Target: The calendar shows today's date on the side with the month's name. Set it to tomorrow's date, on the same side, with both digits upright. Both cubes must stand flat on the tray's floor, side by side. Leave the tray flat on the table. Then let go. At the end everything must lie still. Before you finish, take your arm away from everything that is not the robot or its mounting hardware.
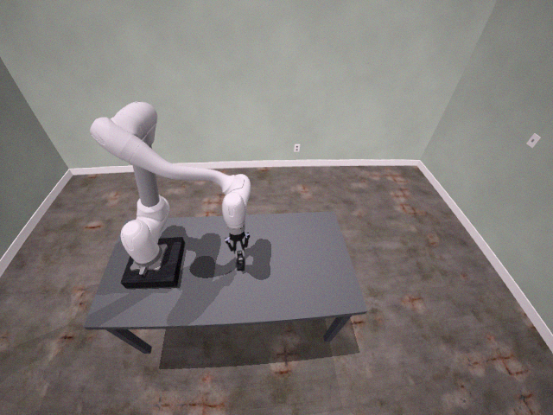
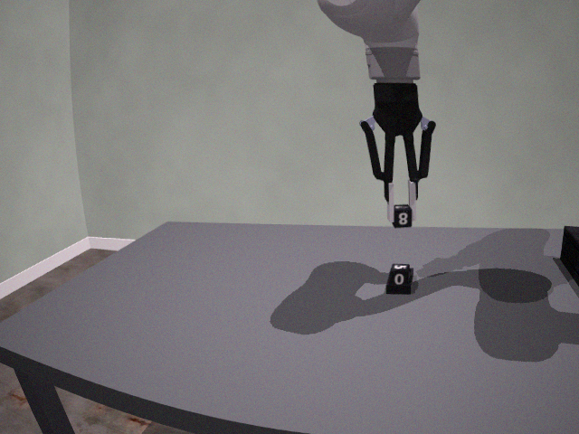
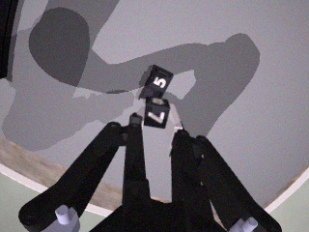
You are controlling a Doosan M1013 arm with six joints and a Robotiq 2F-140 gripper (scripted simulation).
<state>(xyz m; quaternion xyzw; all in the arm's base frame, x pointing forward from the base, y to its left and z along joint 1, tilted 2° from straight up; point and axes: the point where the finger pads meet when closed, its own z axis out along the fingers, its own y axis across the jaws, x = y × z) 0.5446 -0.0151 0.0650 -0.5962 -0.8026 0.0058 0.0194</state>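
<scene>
The tray lies 1 cm to the left of my hand and 14 cm below it. Also, from my hand: black number cube 3 cm below.
</scene>
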